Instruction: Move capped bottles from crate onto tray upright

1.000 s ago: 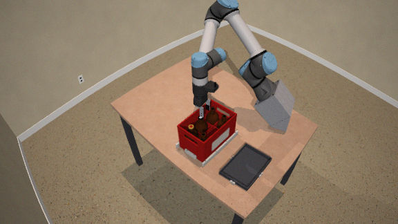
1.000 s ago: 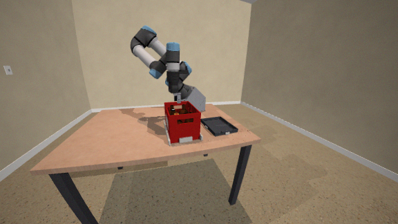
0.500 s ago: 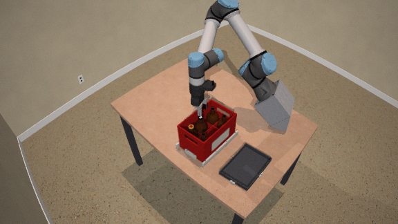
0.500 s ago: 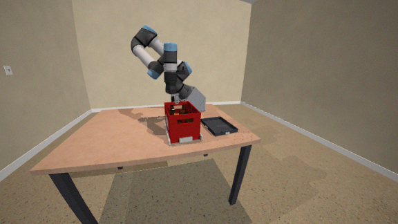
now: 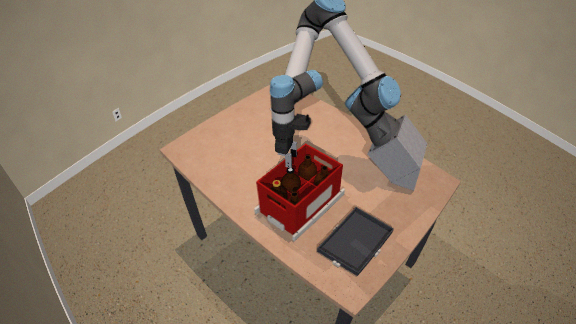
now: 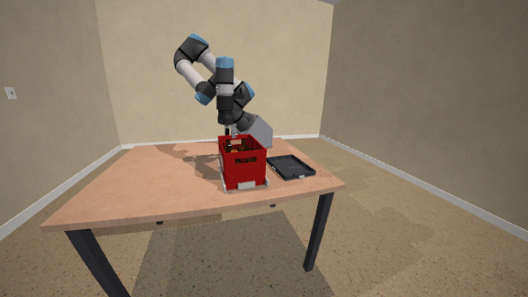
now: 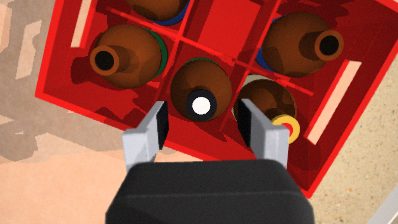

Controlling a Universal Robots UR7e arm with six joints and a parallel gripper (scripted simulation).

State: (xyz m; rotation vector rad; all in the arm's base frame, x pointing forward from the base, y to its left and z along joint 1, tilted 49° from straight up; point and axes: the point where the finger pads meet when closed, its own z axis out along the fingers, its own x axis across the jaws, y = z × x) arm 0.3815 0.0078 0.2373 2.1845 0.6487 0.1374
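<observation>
The white-capped bottle is 140 mm below my hand. Round my hand: dark tray: 330 mm to the left, 210 mm below; red crate: 140 mm below, 40 mm to the left.
</observation>
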